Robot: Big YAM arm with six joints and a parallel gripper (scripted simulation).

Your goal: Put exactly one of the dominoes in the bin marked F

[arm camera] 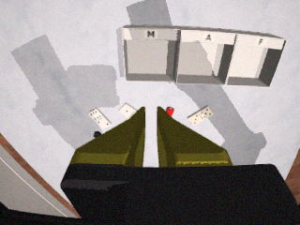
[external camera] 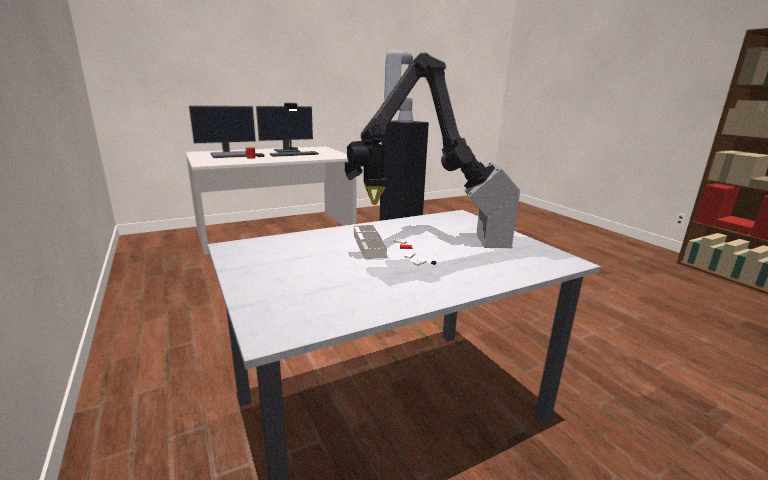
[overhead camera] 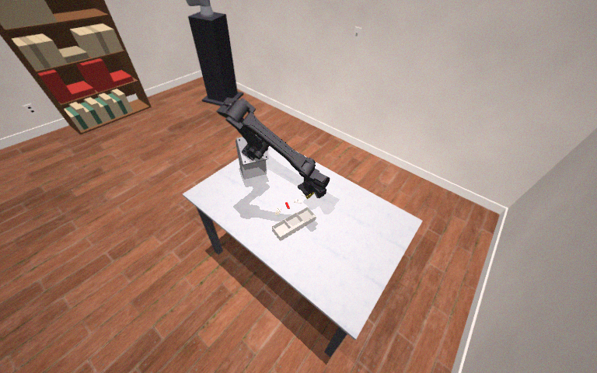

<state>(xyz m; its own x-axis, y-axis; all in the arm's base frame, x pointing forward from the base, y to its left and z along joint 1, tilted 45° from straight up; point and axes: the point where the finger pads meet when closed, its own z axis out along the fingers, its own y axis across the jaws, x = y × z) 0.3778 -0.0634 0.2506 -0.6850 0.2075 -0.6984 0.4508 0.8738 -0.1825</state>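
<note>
Now: the white domino 200 mm below my hand, 180 mm to the left of it and 60 mm behind it. Also, from my hand: long bin 180 mm below, 70 mm to the right, 50 mm behind; then tiny black piece 220 mm to the left, 200 mm below, 90 mm behind; then small red piece 190 mm below, 140 mm behind, 50 mm to the left.
</note>
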